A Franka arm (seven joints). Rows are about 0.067 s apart.
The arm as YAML. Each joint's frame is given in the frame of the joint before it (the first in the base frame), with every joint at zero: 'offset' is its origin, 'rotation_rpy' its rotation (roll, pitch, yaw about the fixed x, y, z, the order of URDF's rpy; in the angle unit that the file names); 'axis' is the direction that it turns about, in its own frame. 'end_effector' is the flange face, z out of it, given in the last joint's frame.
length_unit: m
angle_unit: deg
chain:
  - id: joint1
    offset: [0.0, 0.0, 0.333]
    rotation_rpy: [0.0, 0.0, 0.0]
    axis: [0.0, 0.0, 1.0]
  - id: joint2
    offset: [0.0, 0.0, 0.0]
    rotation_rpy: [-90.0, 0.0, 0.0]
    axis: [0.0, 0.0, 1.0]
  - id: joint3
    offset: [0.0, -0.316, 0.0]
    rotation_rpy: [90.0, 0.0, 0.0]
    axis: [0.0, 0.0, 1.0]
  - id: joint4
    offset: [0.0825, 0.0, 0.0]
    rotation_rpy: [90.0, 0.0, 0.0]
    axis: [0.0, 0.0, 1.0]
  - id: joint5
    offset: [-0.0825, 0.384, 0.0]
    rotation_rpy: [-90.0, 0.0, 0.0]
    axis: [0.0, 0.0, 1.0]
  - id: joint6
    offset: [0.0, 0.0, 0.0]
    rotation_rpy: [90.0, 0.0, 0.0]
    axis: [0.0, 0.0, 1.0]
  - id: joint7
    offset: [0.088, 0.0, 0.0]
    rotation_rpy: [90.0, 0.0, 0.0]
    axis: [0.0, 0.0, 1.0]
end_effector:
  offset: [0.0, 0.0, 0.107]
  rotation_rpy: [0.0, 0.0, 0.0]
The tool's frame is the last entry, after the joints.
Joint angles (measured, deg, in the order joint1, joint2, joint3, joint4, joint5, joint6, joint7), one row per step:
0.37 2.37 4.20 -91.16 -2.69 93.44 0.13
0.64 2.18 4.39 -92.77 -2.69 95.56 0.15
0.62 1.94 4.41 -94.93 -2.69 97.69 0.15
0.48 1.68 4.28 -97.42 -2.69 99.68 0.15
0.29 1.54 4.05 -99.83 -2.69 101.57 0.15
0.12 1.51 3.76 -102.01 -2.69 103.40 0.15
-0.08 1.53 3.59 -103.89 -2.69 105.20 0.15
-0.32 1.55 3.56 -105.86 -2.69 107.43 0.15
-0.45 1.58 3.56 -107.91 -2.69 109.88 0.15
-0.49 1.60 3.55 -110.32 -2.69 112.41 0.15
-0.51 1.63 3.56 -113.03 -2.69 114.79 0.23
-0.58 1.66 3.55 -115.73 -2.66 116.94 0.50
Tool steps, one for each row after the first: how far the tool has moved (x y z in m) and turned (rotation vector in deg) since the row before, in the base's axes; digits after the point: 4 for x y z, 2 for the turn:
0.0012 0.0049 -0.0082 0.06 -0.70 0.54
0.0005 0.0003 -0.0124 0.01 -0.21 0.10
-0.0006 -0.0025 -0.0152 -0.03 0.24 -0.18
-0.0007 -0.0040 -0.0159 -0.03 0.38 -0.33
-0.0006 -0.0044 -0.0152 -0.01 0.32 -0.38
-0.0004 -0.0035 -0.0132 0.01 0.10 -0.29
-0.0003 -0.0025 -0.0133 0.04 -0.24 -0.17
-0.0007 -0.0011 -0.0137 0.06 -0.36 -0.02
-0.0022 -0.0003 -0.0164 0.05 -0.09 0.06
-0.0041 -0.0001 -0.0190 0.03 0.36 0.01
-0.0054 -0.0008 -0.0191 0.04 0.57 -0.27

